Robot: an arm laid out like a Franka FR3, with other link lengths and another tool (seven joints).
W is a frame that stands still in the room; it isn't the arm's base.
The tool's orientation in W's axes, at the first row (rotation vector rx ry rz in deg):
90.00, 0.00, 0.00
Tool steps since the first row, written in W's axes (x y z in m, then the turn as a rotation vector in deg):
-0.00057, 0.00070, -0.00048, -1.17, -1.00, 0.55
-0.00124, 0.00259, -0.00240, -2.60, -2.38, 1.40
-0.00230, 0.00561, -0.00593, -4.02, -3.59, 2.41
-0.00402, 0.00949, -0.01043, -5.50, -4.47, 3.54
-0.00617, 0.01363, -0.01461, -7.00, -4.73, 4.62
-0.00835, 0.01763, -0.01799, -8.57, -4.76, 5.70
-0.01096, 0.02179, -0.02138, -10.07, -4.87, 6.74
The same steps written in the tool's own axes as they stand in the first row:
-0.00057, -0.00048, -0.00070, -1.17, 0.55, 1.00
-0.00124, -0.00240, -0.00259, -2.60, 1.40, 2.38
-0.00230, -0.00593, -0.00561, -4.02, 2.41, 3.59
-0.00402, -0.01043, -0.00949, -5.50, 3.54, 4.47
-0.00617, -0.01461, -0.01363, -7.00, 4.62, 4.73
-0.00835, -0.01799, -0.01763, -8.57, 5.70, 4.76
-0.01096, -0.02138, -0.02179, -10.07, 6.74, 4.87

